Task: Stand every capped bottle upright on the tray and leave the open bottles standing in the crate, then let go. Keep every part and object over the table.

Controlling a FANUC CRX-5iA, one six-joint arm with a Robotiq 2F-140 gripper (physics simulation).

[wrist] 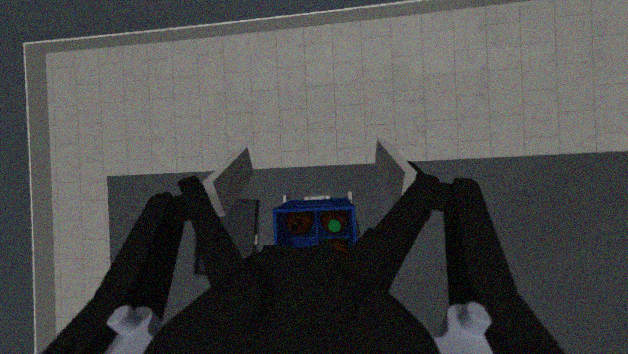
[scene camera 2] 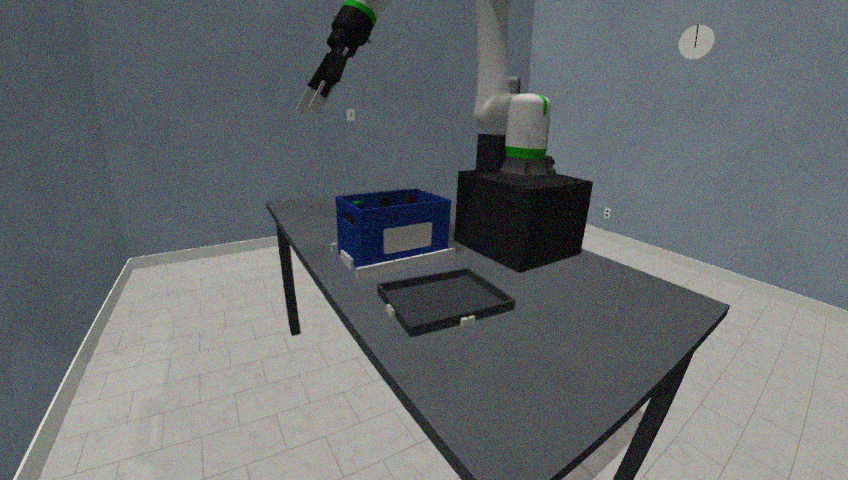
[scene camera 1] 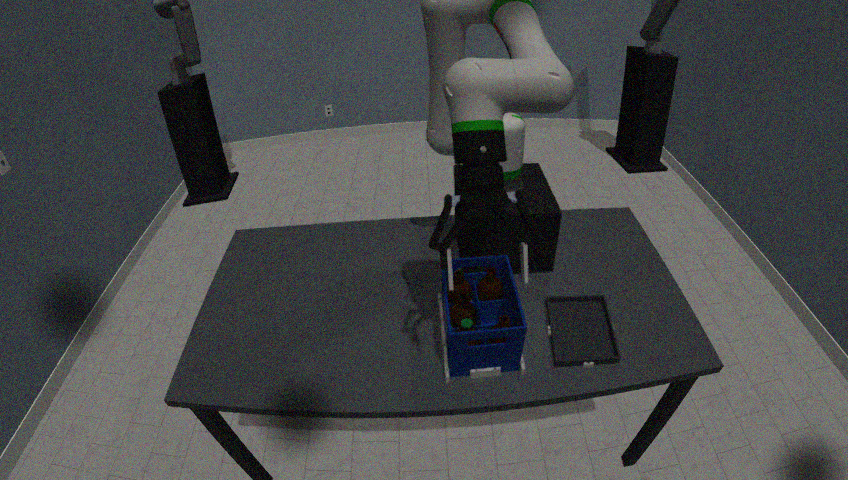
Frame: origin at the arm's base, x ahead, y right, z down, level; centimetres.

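Where they show: gripper, fingertip midpoint: [wrist: 311,157] [scene camera 2: 307,111] [scene camera 1: 488,284]; arm's base, origin of the base link: [scene camera 2: 523,175].
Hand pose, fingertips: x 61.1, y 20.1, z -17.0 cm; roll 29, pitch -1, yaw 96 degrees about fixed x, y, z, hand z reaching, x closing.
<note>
Each offset is from my fingertips to the top centre of the thing. Level surfaces: height alone.
The blue crate @[dx -22.2, dy -4.6, dz +23.4 cm] [scene camera 1: 484,356] [scene camera 2: 368,237] [wrist: 320,204] stands upright on the table. In it a bottle with a green cap @[dx -13.5, dy +0.9, dz +24.6 cm] [scene camera 1: 466,322] [scene camera 2: 357,202] [wrist: 334,225] stands in a front corner. Several brown bottles stand in other compartments, one @[dx -30.9, dy -9.4, dz +24.6 cm] [scene camera 1: 489,286] at the back and one @[dx -12.7, dy -8.3, dz +24.6 cm] [wrist: 299,223] beside the capped bottle; their tops are too dark to read in scene camera 1. The black tray @[dx -16.6, dy -34.4, dz +38.4 cm] [scene camera 1: 571,362] [scene camera 2: 437,325] [wrist: 257,220] lies beside the crate and holds no bottle. My gripper [scene camera 1: 487,285] [scene camera 2: 310,109] [wrist: 311,157] is open and empty, tilted, high above the crate.
White locating strips [scene camera 1: 484,372] [scene camera 2: 404,262] edge the crate's base, and small white clips [scene camera 1: 588,363] [scene camera 2: 467,321] sit at the tray. The robot's black pedestal [scene camera 1: 539,226] [scene camera 2: 517,220] stands behind the crate. The dark table @[dz +40.9 cm] [scene camera 1: 297,333] [scene camera 2: 565,333] has its front edge close to crate and tray.
</note>
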